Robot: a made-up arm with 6 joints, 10 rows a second.
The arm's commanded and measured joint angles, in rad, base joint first. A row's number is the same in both.
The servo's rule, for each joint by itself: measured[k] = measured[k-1] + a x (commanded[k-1-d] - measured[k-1]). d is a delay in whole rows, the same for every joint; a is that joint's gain. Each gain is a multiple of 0.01, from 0.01 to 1. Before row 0 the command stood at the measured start. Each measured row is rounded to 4 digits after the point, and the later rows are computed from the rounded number. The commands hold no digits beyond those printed.
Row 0, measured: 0.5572 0.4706 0.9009 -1.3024 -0.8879 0.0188
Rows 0 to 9, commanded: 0.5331 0.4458 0.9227 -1.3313 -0.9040 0.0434; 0.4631 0.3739 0.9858 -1.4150 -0.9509 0.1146; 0.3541 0.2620 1.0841 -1.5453 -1.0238 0.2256; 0.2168 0.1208 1.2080 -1.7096 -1.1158 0.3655; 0.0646 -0.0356 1.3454 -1.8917 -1.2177 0.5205; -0.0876 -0.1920 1.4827 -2.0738 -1.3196 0.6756; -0.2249 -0.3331 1.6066 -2.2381 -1.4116 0.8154; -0.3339 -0.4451 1.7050 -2.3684 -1.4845 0.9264; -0.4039 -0.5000 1.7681 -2.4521 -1.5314 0.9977; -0.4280 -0.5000 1.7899 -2.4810 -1.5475 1.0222
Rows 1 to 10, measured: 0.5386 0.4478 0.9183 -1.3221 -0.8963 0.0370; 0.4805 0.3798 0.9723 -1.3853 -0.9247 0.0944; 0.3832 0.2714 1.0617 -1.4941 -0.9762 0.1915; 0.2551 0.1328 1.1787 -1.6406 -1.0488 0.3203; 0.1084 -0.0221 1.3121 -1.8113 -1.1366 0.4684; -0.0425 -0.1784 1.4486 -1.9898 -1.2318 0.6217; -0.1829 -0.3207 1.5750 -2.1586 -1.3253 0.7650; -0.2992 -0.4351 1.6790 -2.3013 -1.4081 0.8844; -0.3798 -0.4948 1.7503 -2.4038 -1.4722 0.9682; -0.4169 -0.4996 1.7820 -2.4563 -1.5114 1.0082
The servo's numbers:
d 0
a 0.77 0.92 0.80 0.68 0.52 0.74

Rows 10 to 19, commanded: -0.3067 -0.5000 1.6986 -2.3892 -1.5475 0.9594; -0.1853 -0.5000 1.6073 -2.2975 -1.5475 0.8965; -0.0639 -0.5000 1.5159 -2.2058 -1.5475 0.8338; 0.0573 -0.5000 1.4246 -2.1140 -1.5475 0.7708; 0.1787 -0.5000 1.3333 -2.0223 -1.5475 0.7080; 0.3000 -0.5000 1.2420 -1.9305 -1.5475 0.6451; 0.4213 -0.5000 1.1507 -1.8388 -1.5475 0.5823; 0.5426 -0.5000 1.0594 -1.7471 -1.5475 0.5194; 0.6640 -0.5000 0.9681 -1.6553 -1.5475 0.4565; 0.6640 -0.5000 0.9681 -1.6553 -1.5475 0.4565
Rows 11 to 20, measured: -0.3320 -0.5000 1.7153 -2.4107 -1.5302 0.9721; -0.2190 -0.5000 1.6289 -2.3337 -1.5392 0.9162; -0.0996 -0.5000 1.5385 -2.2467 -1.5435 0.8552; 0.0212 -0.5000 1.4474 -2.1565 -1.5456 0.7927; 0.1425 -0.5000 1.3561 -2.0652 -1.5466 0.7300; 0.2638 -0.5000 1.2648 -1.9736 -1.5471 0.6672; 0.3851 -0.5000 1.1735 -1.8819 -1.5473 0.6044; 0.5064 -0.5000 1.0822 -1.7902 -1.5474 0.5415; 0.6278 -0.5000 0.9909 -1.6985 -1.5475 0.4786; 0.6557 -0.5000 0.9727 -1.6691 -1.5475 0.4622
